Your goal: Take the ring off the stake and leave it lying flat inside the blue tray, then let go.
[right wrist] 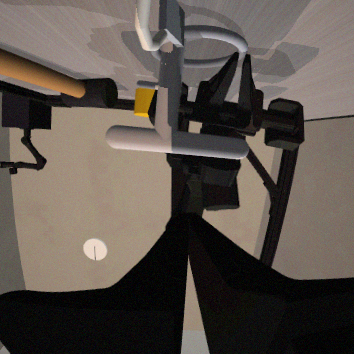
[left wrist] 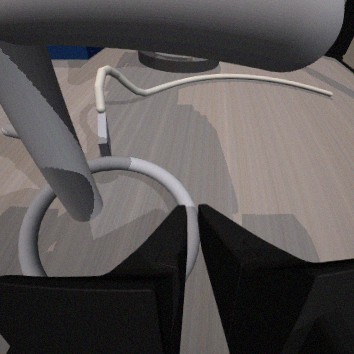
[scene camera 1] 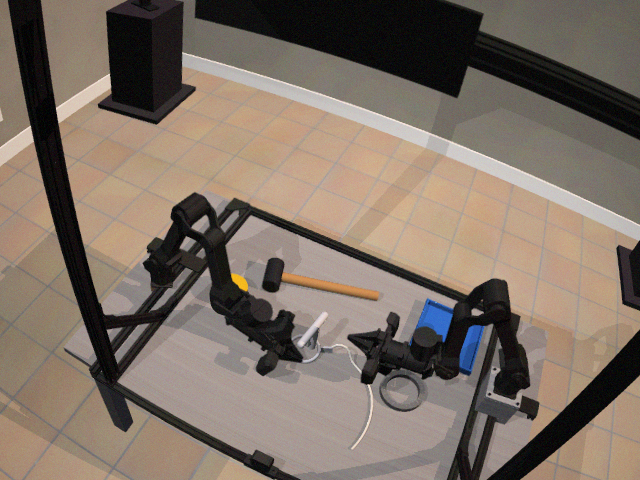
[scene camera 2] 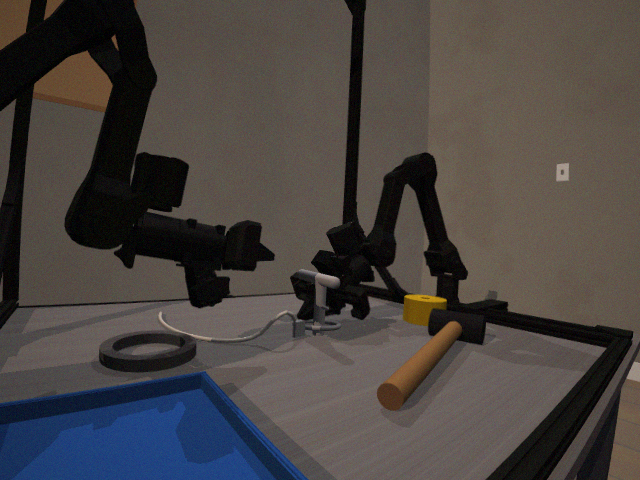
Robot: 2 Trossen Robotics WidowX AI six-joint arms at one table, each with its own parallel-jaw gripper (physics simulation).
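Frame: origin at the left arm's base, x ahead, y left, z up, level; centimetres.
Seen in the pictures: left gripper, fingertip midpoint: (right wrist: 241,55) (left wrist: 191,212) (scene camera 1: 301,360) (scene camera 2: 299,318); right gripper, fingertip midpoint: (right wrist: 186,220) (scene camera 1: 347,336) (scene camera 2: 273,257); left arm's base at its link origin: (scene camera 1: 162,278) (scene camera 2: 446,299); right arm's base at its link origin: (scene camera 1: 506,386).
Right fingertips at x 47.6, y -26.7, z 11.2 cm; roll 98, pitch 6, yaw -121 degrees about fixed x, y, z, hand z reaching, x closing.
Pixels of each thing's top centre, then the offset from my right fingertips to it. "spot": a spot on its surface instead.
- thin light-grey ring at its top centre: (left wrist: 100,176) (right wrist: 190,64) (scene camera 2: 313,315) (scene camera 1: 310,345) dx -7.3, dy +4.4, dz -10.3 cm
- white cable at a spot on its surface: (scene camera 2: 232,340) spot: dx +5.9, dy -3.0, dz -12.6 cm
- grey T-topped stake at its top centre: (right wrist: 179,153) (scene camera 2: 317,272) (scene camera 1: 313,327) dx -7.5, dy +4.7, dz -2.6 cm
- blue tray at its top centre: (scene camera 2: 110,446) (left wrist: 62,29) (scene camera 1: 449,333) dx +32.6, dy +7.2, dz -10.9 cm
- thick dark ring at its top centre: (scene camera 2: 149,343) (left wrist: 179,47) (scene camera 1: 403,389) dx +15.6, dy -9.2, dz -11.7 cm
- hammer at its top centre: (scene camera 2: 437,327) (right wrist: 14,90) (scene camera 1: 323,278) dx -2.0, dy +25.5, dz -8.2 cm
- yellow cylinder at its top centre: (right wrist: 154,115) (scene camera 2: 425,298) (scene camera 1: 231,286) dx -27.7, dy +22.2, dz -8.2 cm
A thin light-grey ring (scene camera 1: 319,352) (left wrist: 150,168) (right wrist: 215,30) with a small block and a white cable (scene camera 1: 370,403) (scene camera 2: 232,340) surrounds the post of the grey T-topped stake (scene camera 1: 312,330) (scene camera 2: 320,299) (left wrist: 45,120), low near the table. My left gripper (scene camera 1: 300,357) (left wrist: 191,212) (right wrist: 241,55) is shut on the ring's side, below the crossbar. My right gripper (scene camera 1: 350,337) (scene camera 2: 272,255) (right wrist: 186,220) is shut and empty, hovering across the stake from my left gripper. The blue tray (scene camera 1: 438,316) (scene camera 2: 129,444) is at the right in scene camera 1, partly hidden by the right arm.
A thick dark ring (scene camera 1: 384,397) (scene camera 2: 147,363) (left wrist: 177,62) lies on the table near the tray, below my right arm. A hammer (scene camera 1: 330,287) (scene camera 2: 423,363) lies behind the stake in scene camera 1. A yellow cylinder (scene camera 1: 239,282) (scene camera 2: 424,310) stands near the hammer's head.
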